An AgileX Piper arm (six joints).
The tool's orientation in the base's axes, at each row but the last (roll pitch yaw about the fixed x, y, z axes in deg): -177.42 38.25 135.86; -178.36 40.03 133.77; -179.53 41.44 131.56; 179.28 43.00 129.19; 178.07 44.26 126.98; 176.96 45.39 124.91
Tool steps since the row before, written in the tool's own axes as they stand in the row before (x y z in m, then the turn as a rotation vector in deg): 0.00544 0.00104 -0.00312 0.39 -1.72 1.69; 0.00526 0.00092 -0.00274 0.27 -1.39 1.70; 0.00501 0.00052 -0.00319 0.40 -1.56 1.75; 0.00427 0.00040 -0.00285 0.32 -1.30 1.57; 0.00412 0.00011 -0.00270 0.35 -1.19 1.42; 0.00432 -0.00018 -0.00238 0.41 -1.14 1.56
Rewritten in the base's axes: -0.00361 0.00515 -0.00096 -0.75 -1.77 -1.51; -0.00327 0.00486 -0.00131 -0.44 -1.62 -1.44; -0.00348 0.00475 -0.00093 -0.61 -1.68 -1.57; -0.00292 0.00416 -0.00082 -0.46 -1.47 -1.38; -0.00289 0.00388 -0.00094 -0.45 -1.30 -1.29; -0.00295 0.00369 -0.00141 -0.37 -1.31 -1.43
